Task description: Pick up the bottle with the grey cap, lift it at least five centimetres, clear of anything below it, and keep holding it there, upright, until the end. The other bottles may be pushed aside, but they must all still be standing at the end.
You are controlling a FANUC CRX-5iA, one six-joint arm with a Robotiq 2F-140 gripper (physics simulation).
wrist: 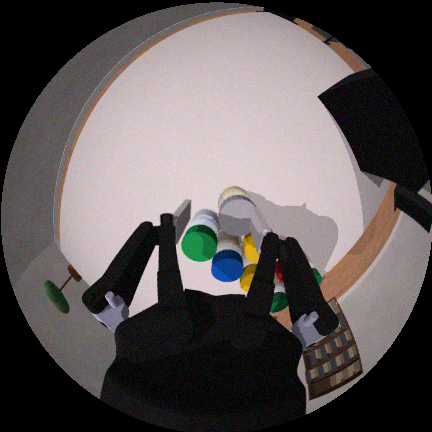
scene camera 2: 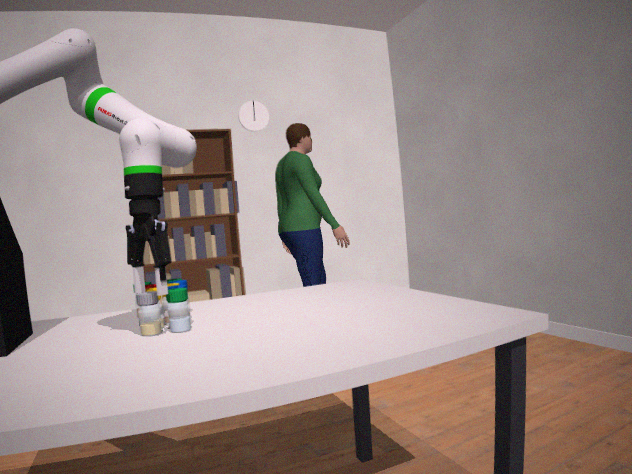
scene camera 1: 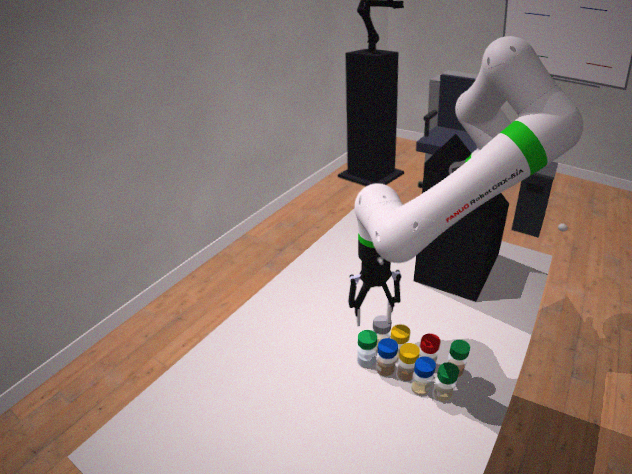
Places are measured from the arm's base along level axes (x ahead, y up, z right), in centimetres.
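Pixels of known places: gripper, fingertip midpoint: (wrist: 220,212) (scene camera 2: 151,293) (scene camera 1: 373,321).
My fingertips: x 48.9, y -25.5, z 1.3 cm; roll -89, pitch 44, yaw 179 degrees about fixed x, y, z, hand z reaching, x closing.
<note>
For each thing: its middle in the pictures, then the offset to it from my fingertips. Level surfaces: height alone.
- grey-capped bottle at the middle of its body: (wrist: 235,206) (scene camera 2: 149,313) (scene camera 1: 381,334) dx -1.5, dy -5.1, dz -2.1 cm
- neighbouring green-capped bottle at the middle of its body: (wrist: 202,231) (scene camera 2: 178,310) (scene camera 1: 367,349) dx +6.0, dy -5.1, dz -2.4 cm
- blue-capped bottle at the middle of its body: (wrist: 226,252) (scene camera 2: 177,306) (scene camera 1: 386,358) dx +5.2, dy -5.1, dz -8.7 cm
- yellow-capped bottle at the middle of its body: (wrist: 255,232) (scene camera 2: 152,309) (scene camera 1: 399,343) dx -1.5, dy -5.1, dz -8.4 cm
- white table at its surface level: dy -10.4 cm
The grey-capped bottle (scene camera 1: 381,323) (scene camera 2: 148,312) (wrist: 237,215) stands upright at the end of the bottle group nearest the robot's base. My gripper (scene camera 1: 374,322) (scene camera 2: 149,292) (wrist: 220,212) is partly open and empty, pointing down, with its fingertips about at cap height. In the wrist view, the right finger overlaps the right edge of the grey cap, and the left finger is apart from it, left of the neighbouring green-capped bottle (scene camera 1: 367,339) (scene camera 2: 177,308) (wrist: 200,242). Contact between the right finger and the grey cap cannot be told.
A blue-capped bottle (scene camera 1: 387,348) (wrist: 227,265) and a yellow-capped bottle (scene camera 1: 400,333) (wrist: 251,247) stand close by. Several more bottles, including a red-capped one (scene camera 1: 429,343), stand farther along on the white table (scene camera 1: 229,382) (scene camera 2: 357,331). A person (scene camera 2: 302,193) is behind the table.
</note>
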